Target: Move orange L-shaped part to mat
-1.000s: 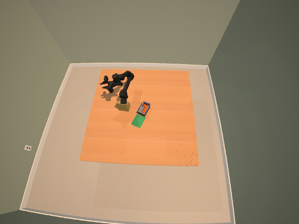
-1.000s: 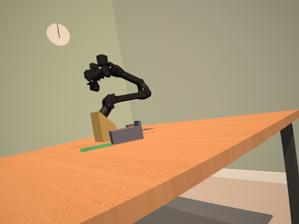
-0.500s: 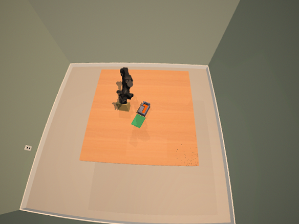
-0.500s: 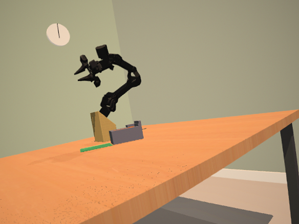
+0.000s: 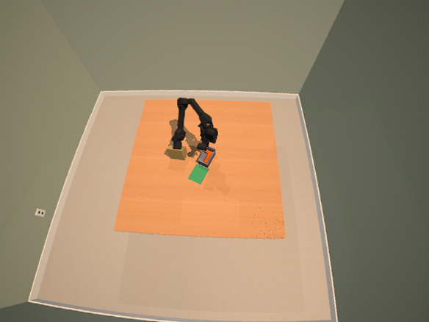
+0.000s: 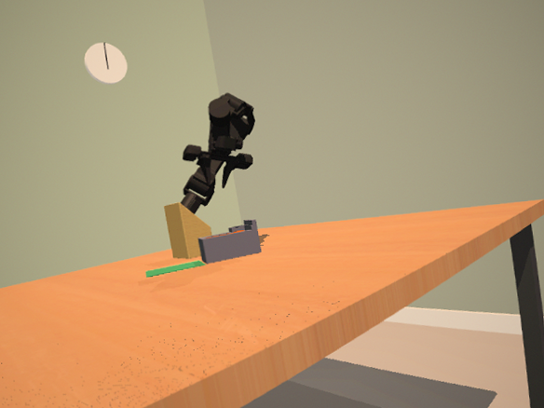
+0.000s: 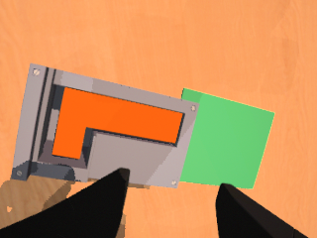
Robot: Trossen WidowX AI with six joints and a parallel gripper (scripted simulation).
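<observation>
My gripper tip is now 150 mm above the orange L-shaped part and 20 mm to the right of it. Round my gripper tip: green mat 210 mm below, 130 mm to the right, 70 mm behind.
</observation>
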